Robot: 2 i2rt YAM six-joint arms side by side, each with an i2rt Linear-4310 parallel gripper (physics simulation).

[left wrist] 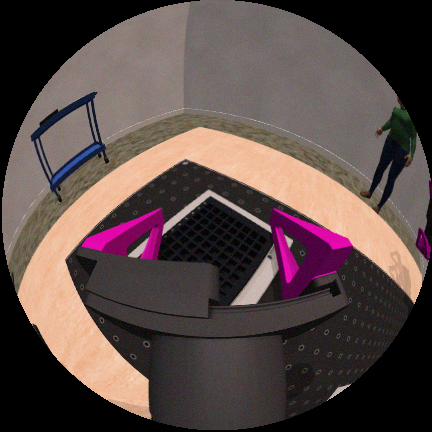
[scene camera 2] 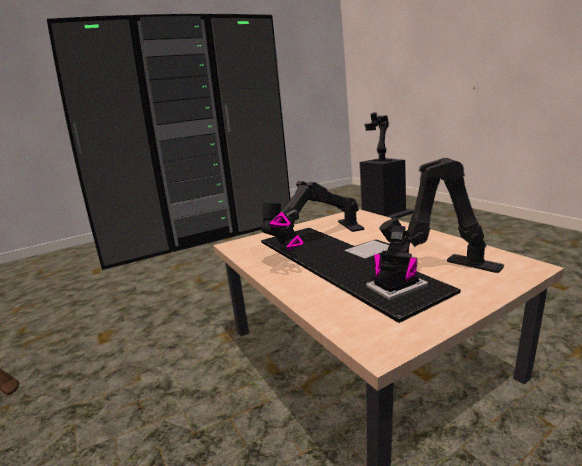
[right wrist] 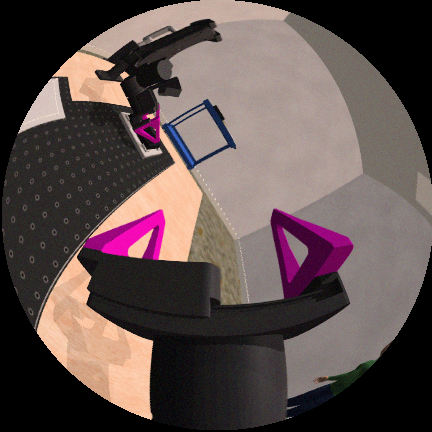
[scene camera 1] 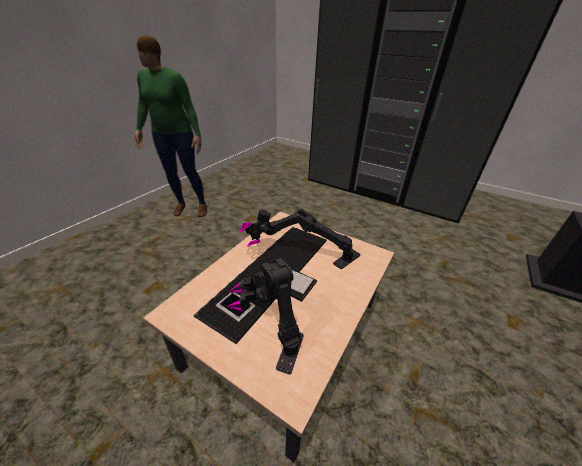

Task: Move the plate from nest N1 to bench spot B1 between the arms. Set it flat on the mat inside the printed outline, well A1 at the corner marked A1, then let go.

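Places are measured from the left arm's base along level axes (x ahead, y left, z up), in millimetres.
Where they show: left gripper, between the fingertips: [left wrist: 216,214] [scene camera 2: 391,278] [right wrist: 156,134] [scene camera 1: 228,299]; right gripper, between the fingertips: [scene camera 2: 296,234] [right wrist: 217,214] [scene camera 1: 244,239]; left arm's base, origin of its link: [scene camera 2: 474,264] [right wrist: 109,76] [scene camera 1: 290,351]; right arm's base, origin of its link: [scene camera 2: 350,225] [scene camera 1: 346,259].
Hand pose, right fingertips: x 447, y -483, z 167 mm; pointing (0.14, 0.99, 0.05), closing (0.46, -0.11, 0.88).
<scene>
Things, the pixels of their top centre, and the offset from my right fingertips. Level surfaces: height alone.
- plate, centre of its top: [left wrist: 199,258] [right wrist: 145,129] [scene camera 2: 397,279] [scene camera 1: 235,303] dz -128, dx -110, dy +350 mm
- nest, centre of its top: [left wrist: 200,261] [right wrist: 143,131] [scene camera 2: 396,281] [scene camera 1: 235,304] dz -136, dx -109, dy +349 mm
- light mat, height of its surface: dz -152 mm
- black perforated board, height of its surface: dz -154 mm
- wooden table, height of its surface: dz -167 mm
The plate [left wrist: 215,235], a black grid of wells, lies in the pale frame of a nest [scene camera 1: 227,313] [scene camera 2: 390,295] [left wrist: 262,282] on the black board. My left gripper [scene camera 1: 231,298] [scene camera 2: 393,276] [left wrist: 216,214] is open, pointing down over the plate with a finger towards either side and nothing held; its body hides the plate's near part. No A1 mark on the nest is readable. The light mat [scene camera 1: 304,282] [scene camera 2: 367,248] [right wrist: 45,105] at B1 lies beside the board, between the arms; part of its printed outline shows in the right wrist view. My right gripper [scene camera 1: 248,235] [scene camera 2: 288,231] [right wrist: 217,214] is open and empty, raised beyond the board's far end.
The black perforated board [scene camera 1: 215,315] [scene camera 2: 340,272] [left wrist: 325,330] [right wrist: 60,160] runs along the wooden table [scene camera 2: 320,310]. The left arm reaches over beside the light mat. A person [scene camera 1: 165,105] stands off the table, and a blue cart [left wrist: 77,165] [right wrist: 177,145] stands near a wall.
</scene>
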